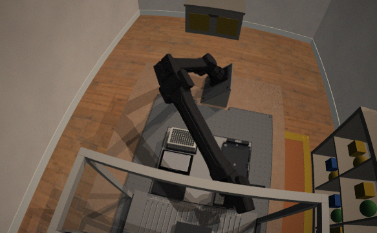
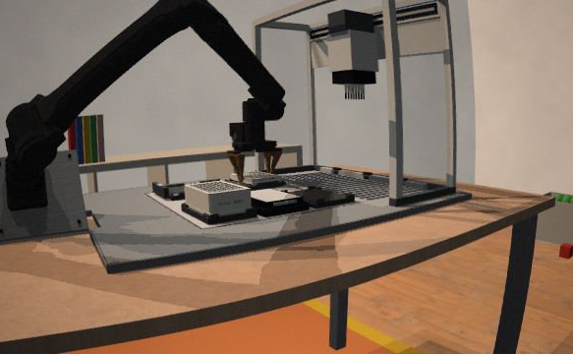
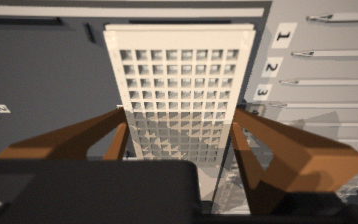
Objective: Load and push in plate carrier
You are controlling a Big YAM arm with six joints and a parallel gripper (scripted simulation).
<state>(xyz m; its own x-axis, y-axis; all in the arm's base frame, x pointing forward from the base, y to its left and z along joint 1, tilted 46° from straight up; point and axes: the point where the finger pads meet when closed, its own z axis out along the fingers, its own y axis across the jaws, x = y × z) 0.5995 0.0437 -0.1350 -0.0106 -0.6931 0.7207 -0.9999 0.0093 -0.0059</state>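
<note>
Now: the 96-well plate E01 right at my hand. The rest, counted from my hand: nest S3: 260 mm to the right, 20 mm below; dark carrier PC7: 100 mm behind, 10 mm below; nest S2: 260 mm to the right, 110 mm behind, 20 mm below.
</note>
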